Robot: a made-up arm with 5 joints.
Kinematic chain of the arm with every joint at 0, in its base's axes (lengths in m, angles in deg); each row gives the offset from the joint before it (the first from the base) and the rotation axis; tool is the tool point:
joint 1: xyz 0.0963 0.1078 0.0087 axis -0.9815 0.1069 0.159
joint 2: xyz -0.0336 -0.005 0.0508 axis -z
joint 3: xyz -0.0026 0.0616 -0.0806 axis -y
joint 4: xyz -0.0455 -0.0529 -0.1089 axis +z
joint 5: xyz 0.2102 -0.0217 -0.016 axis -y
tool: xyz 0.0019 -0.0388 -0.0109
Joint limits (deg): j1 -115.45..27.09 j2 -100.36..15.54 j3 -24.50..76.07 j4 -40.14..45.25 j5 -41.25..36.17
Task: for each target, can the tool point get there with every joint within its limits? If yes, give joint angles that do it. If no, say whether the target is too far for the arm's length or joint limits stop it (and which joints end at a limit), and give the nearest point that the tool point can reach.
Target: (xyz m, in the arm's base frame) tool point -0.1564 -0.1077 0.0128
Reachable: no: joint limits stop it (at a limit: joint 1, joint 2, joint 3, joint 5) | nearest point -0.0697 -0.0009 0.1181 | short by 0.173 m
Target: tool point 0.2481 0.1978 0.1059
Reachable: yes | joints -44.27 -83.39 58.08 -31.38 25.63
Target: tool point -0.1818 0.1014 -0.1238
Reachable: no: joint limits stop it (at a limit: joint 1, joint 2, joint 4, joint 5) | nearest point -0.0988 0.1385 -0.1739 | short by 0.104 m
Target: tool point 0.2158 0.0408 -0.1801
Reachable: yes | joints -16.08 -24.74 -1.54 -33.47 10.24
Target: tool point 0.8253 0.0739 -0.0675
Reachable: no: too far | nearest point 0.3067 0.1238 -0.0068 | short by 0.525 m
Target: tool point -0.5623 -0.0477 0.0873
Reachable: no: too far | nearest point -0.1040 0.0330 0.1194 | short by 0.466 m
